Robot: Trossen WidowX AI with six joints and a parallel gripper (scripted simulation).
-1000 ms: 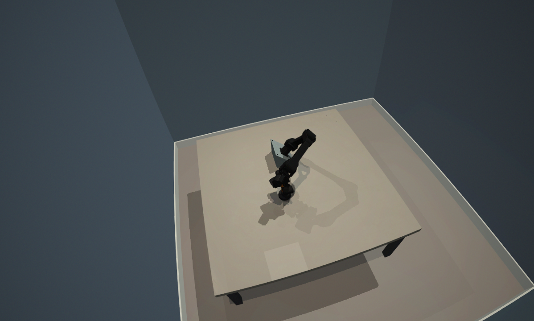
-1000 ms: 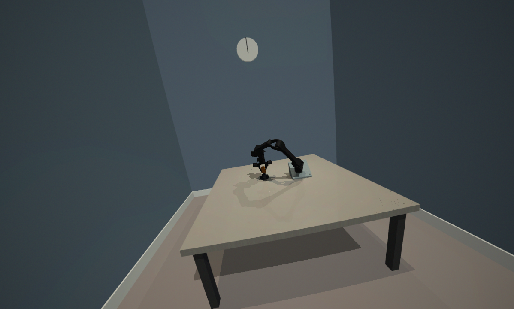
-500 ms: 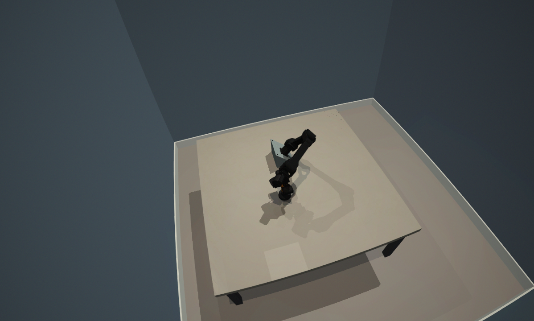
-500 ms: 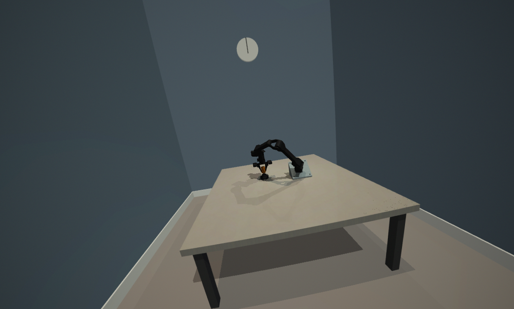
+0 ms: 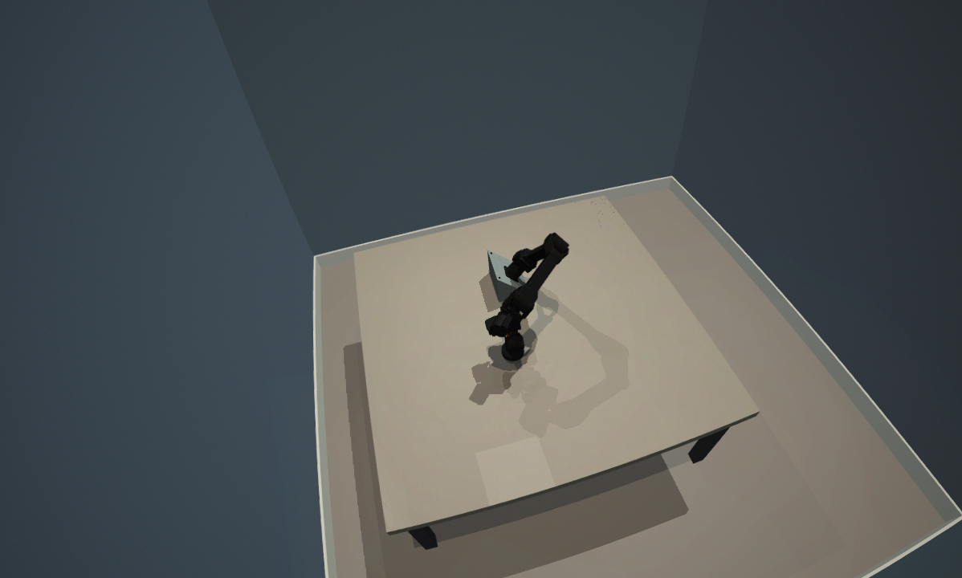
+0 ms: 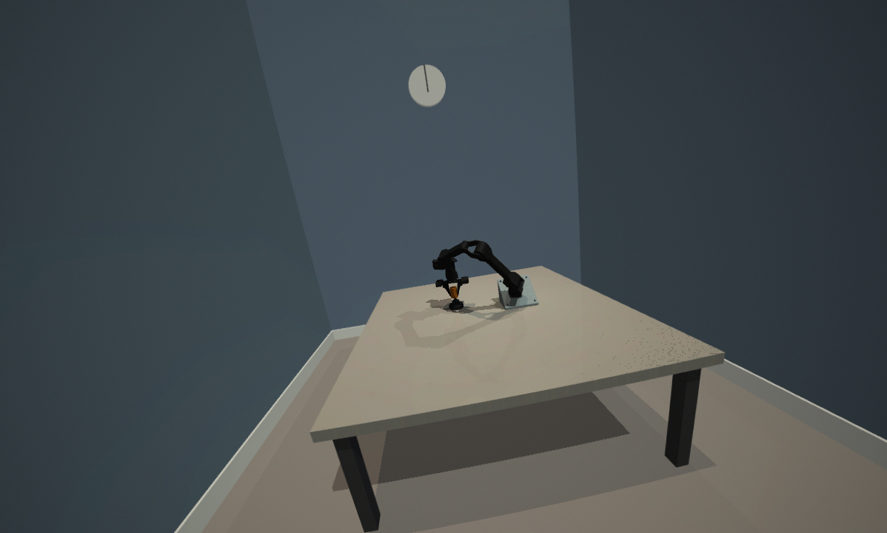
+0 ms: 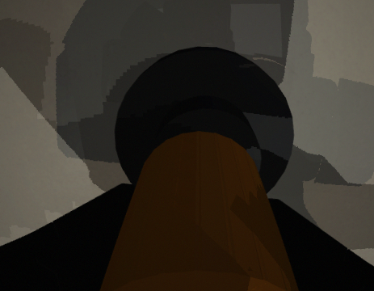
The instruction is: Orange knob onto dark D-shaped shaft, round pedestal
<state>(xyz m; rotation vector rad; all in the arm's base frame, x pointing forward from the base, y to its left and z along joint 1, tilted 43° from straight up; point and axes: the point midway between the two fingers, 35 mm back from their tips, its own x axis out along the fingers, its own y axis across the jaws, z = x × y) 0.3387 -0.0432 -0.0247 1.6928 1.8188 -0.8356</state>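
The orange knob lies 2 cm above my gripper tip. Also, from my gripper tip: dark round pedestal: 4 cm below.
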